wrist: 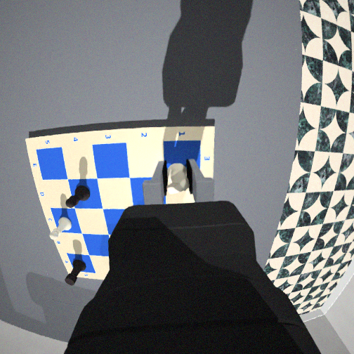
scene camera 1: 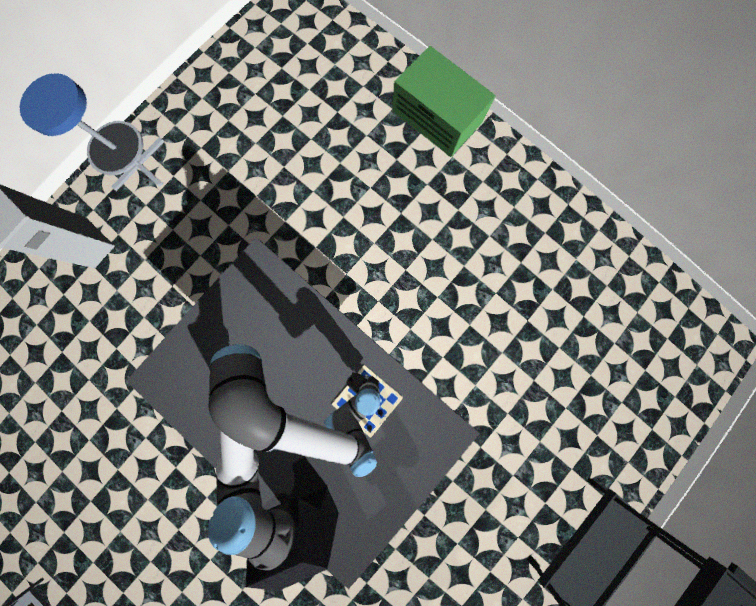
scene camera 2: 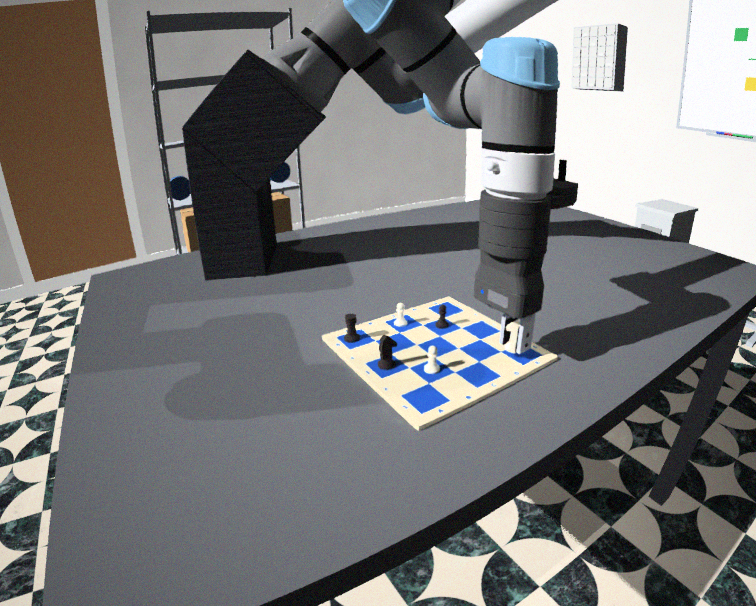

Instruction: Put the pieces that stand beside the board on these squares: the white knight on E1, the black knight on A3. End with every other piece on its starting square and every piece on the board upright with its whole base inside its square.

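Seen in the pictures: gripper, fingertip midpoint: (scene camera 2: 514,345); arm's base at its link origin: (scene camera 1: 273,538) (scene camera 2: 291,86).
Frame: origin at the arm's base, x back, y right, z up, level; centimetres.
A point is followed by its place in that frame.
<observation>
My gripper (scene camera 2: 516,338) @[x -49.8, y -12.4, z -32.7 cm] (wrist: 176,170) is shut on the white knight (scene camera 2: 514,333) @[x -50.2, y -11.7, z -30.6 cm] (wrist: 176,183), low over the E1 corner of the board (scene camera 1: 389,407) @[x -48.6, y 3.6, z -33.9 cm] (scene camera 2: 405,382) @[x -48.5, y 2.3, z -33.9 cm] (wrist: 147,160). The fingers hide much of the knight, so I cannot tell whether its base touches the square. The black knight (scene camera 2: 386,353) @[x -44.7, y 2.8, z -32.0 cm] stands upright on A3. The black rook (scene camera 2: 351,329) @[x -37.1, y 4.1, z -32.3 cm] (wrist: 75,272) stands on A5, a white pawn (scene camera 2: 400,314) @[x -36.2, y -3.5, z -32.3 cm] (wrist: 61,228) on C5, a black pawn (scene camera 2: 442,316) @[x -39.4, y -8.2, z -32.3 cm] (wrist: 80,194) on D4 and another white pawn (scene camera 2: 432,360) @[x -48.0, y -1.5, z -32.4 cm] on B2, all upright.
The board lies on a dark grey table (scene camera 1: 296,372) @[x -29.6, y -35.1, z -34.5 cm] (scene camera 2: 239,460) @[x -52.3, y 21.9, z -34.5 cm] (wrist: 90,65). The table's edge is beyond the board's 1 side. The arm's black pedestal (scene camera 2: 230,189) @[x -4.7, y 13.7, z -17.6 cm] stands at the back left. The arm covers part of the board in scene camera 1.
</observation>
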